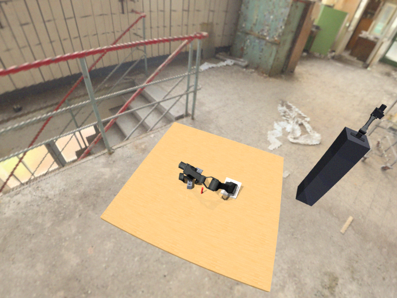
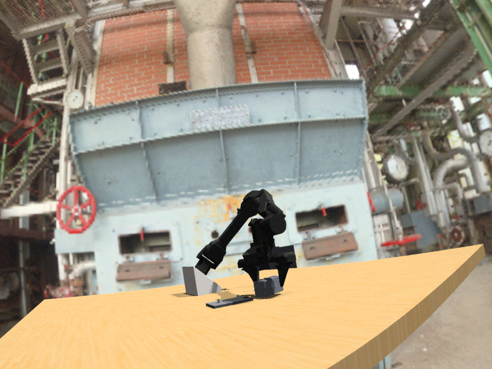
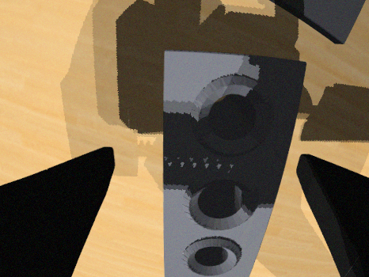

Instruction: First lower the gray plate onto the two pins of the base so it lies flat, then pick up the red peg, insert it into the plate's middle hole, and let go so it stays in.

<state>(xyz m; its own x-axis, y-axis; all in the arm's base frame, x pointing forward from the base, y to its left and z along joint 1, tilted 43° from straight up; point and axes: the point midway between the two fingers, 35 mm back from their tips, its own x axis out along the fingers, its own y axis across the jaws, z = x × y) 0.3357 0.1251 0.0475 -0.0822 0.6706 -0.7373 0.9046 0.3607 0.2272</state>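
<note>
Right now the gray plate is 20 mm above my gripper tip. From my gripper tip the other things lie so: red peg: 130 mm behind, 20 mm to the left, 20 mm above; then dark flat base: 140 mm to the right, 10 mm below.
</note>
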